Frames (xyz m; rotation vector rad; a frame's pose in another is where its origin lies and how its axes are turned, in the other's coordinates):
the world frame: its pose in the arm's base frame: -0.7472 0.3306 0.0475 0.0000 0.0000 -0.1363
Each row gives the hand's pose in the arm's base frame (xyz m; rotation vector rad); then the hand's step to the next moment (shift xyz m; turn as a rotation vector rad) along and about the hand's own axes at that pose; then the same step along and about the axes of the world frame.
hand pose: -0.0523 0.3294 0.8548 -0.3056 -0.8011 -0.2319
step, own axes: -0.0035 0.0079 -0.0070 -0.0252 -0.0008 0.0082
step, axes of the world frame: 0.0041 0.0058 -0.0086 -0.0231 0.0012 -0.0129
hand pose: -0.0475 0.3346 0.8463 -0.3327 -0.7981 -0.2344
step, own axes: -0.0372 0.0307 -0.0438 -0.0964 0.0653 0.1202
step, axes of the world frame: 0.0116 0.0165 -0.0619 -0.1373 0.0956 -0.0056
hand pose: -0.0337 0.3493 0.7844 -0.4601 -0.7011 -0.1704
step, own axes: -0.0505 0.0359 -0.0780 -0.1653 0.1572 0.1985
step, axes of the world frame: 0.0185 -0.0018 -0.0979 -0.2224 0.2026 -0.0305
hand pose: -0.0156 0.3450 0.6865 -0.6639 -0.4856 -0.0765
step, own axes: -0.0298 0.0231 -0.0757 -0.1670 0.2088 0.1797
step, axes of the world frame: 0.0136 -0.0288 -0.0784 -0.2090 0.2338 -0.0736
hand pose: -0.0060 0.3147 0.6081 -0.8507 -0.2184 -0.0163
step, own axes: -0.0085 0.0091 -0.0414 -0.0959 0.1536 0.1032
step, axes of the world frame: 0.0037 -0.0253 -0.0349 -0.1197 0.1568 -0.0673
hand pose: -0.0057 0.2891 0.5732 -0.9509 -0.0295 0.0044
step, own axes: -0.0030 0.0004 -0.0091 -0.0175 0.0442 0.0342
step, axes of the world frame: -0.0017 -0.0075 -0.0057 -0.0251 0.0503 -0.0165
